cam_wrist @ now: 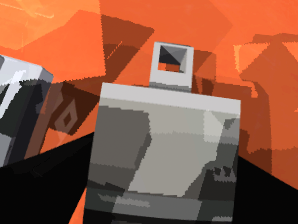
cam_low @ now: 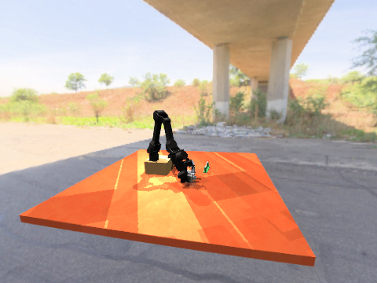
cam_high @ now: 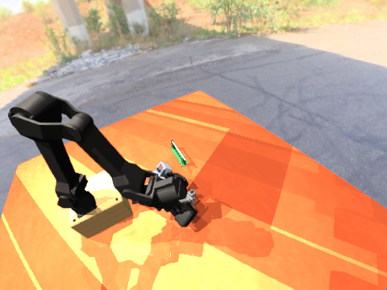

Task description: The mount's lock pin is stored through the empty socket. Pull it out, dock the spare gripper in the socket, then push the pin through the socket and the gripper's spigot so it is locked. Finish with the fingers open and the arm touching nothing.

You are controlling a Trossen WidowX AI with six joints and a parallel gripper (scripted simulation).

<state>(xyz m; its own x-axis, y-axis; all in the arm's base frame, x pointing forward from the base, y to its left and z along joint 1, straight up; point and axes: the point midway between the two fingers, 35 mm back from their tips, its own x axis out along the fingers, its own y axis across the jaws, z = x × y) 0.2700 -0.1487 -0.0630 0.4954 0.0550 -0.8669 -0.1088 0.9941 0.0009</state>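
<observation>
My gripper tip is now 20 mm below the spare gripper. Also, from my gripper tip: green slanted bar (120 mm ahead, 220 mm to the left, 20 mm above); then mount (10 mm behind, 120 mm to the left, 50 mm above).
</observation>
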